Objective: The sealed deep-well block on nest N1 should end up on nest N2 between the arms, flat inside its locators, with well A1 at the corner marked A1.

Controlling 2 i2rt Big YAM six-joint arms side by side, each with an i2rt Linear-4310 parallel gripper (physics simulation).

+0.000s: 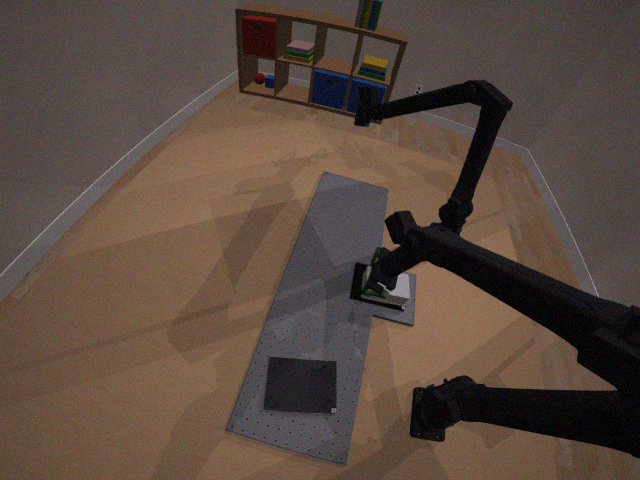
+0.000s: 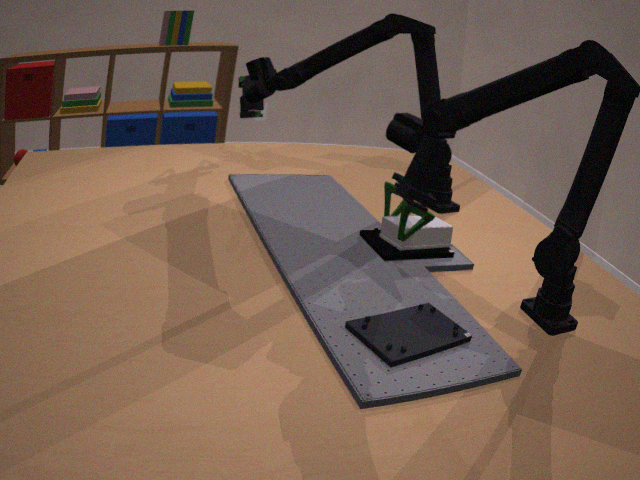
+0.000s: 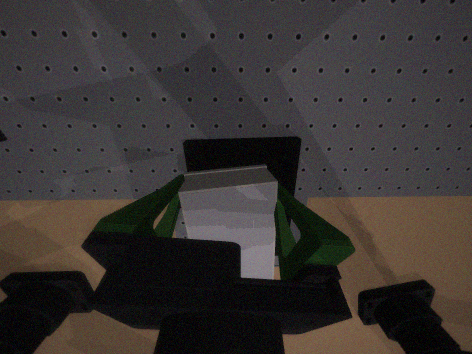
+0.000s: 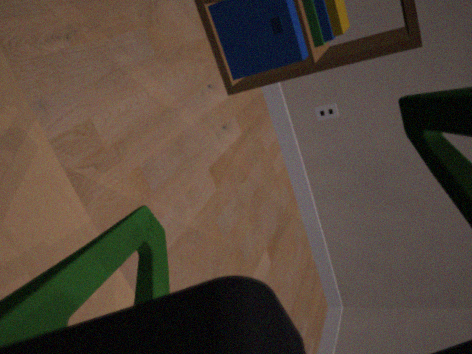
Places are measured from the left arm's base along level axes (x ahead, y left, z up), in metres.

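Pixels of known places: left gripper, between the fingertips: [image 1: 367, 280] [image 2: 393, 231] [image 3: 230, 183]; right gripper, between the fingertips: [image 2: 241, 100] [image 4: 272, 169]; left arm's base, origin of its link: [image 1: 427, 414] [image 2: 548, 318] [image 3: 56, 288]; right arm's base, origin of its link: [image 3: 389, 299].
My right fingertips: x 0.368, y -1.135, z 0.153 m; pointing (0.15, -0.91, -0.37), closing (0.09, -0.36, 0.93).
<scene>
For each thing: its middle in the pictures, then the offset to it from my right fingertips. Level surfaces: height alone.
- sealed deep-well block, middle of its body: [image 3: 231, 229] [image 2: 417, 231] [image 1: 385, 285] dx -0.202, dy +0.829, dz -0.102 m
- black nest N2, middle of its body: [image 3: 243, 207] [image 2: 408, 241] [image 1: 379, 285] dx -0.192, dy +0.815, dz -0.129 m
- Nest N1, middle of its body: [image 2: 412, 329] [image 1: 301, 384] dx -0.042, dy +1.137, dz -0.129 m
- grey perforated board, height of its surface: dz -0.140 m
The sealed deep-well block [image 1: 402, 290] [image 2: 436, 233] [image 3: 227, 210], pale with a plain top, is between the green fingers of my left gripper [image 1: 378, 273] [image 2: 396, 226] [image 3: 230, 183], which is shut on it. It is over black nest N2 [image 1: 357, 283] [image 2: 374, 243] [image 3: 242, 150], very low; whether it touches or sits inside the locators I cannot tell. A strip of nest shows beyond one end. Well A1 cannot be made out. Nest N1 [image 1: 300, 384] [image 2: 408, 333] is bare, with a white corner mark. My right gripper [image 1: 362, 119] [image 2: 250, 99] [image 4: 272, 169] is open and empty, raised far away.
The grey perforated board [image 1: 330, 222] [image 2: 289, 206] [image 3: 240, 85] runs under nest N1 and beside nest N2. My left arm reaches low across it to nest N2. A wooden shelf unit [image 1: 320, 63] [image 2: 134, 106] with bins and books stands in the background.
</scene>
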